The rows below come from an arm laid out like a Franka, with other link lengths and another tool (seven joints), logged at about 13 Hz.
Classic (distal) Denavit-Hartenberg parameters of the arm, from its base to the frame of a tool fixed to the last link. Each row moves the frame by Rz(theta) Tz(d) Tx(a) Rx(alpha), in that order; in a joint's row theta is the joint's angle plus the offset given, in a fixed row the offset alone. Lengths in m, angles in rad.
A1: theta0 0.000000  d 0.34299  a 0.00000  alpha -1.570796
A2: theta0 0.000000  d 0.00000  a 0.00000  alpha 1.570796
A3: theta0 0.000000  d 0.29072  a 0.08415  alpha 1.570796
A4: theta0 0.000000  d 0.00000  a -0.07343  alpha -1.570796
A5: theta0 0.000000  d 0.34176  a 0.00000  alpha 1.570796
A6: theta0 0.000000  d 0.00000  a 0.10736  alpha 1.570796
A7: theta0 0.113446  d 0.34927  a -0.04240  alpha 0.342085
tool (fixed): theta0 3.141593  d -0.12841  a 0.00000  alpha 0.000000
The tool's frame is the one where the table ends.
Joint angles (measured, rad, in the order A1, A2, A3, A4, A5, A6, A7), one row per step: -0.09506, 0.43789, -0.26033, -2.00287, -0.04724, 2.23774, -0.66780; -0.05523, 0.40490, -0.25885, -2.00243, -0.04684, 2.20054, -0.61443; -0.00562, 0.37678, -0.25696, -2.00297, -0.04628, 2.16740, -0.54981; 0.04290, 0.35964, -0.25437, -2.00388, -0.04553, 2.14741, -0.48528; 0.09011, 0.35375, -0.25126, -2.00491, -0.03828, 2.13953, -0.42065; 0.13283, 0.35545, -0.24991, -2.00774, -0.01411, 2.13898, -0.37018; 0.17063, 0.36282, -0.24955, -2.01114, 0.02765, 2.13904, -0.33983
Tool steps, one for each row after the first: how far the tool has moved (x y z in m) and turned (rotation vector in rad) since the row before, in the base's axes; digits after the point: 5 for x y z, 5 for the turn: 0.00552, 0.02300, 0.01495, -0.00365, -0.00202, -0.01599; 0.00524, 0.02843, 0.01249, -0.00646, -0.00071, -0.01615; 0.00440, 0.02793, 0.00752, -0.00881, -0.00208, -0.01481; 0.00349, 0.02820, 0.00213, -0.00664, -0.00378, -0.01874; 0.00127, 0.02700, -0.00269, 0.00638, -0.00250, -0.02231; -0.00111, 0.02587, -0.00632, 0.02165, 0.00377, -0.02116
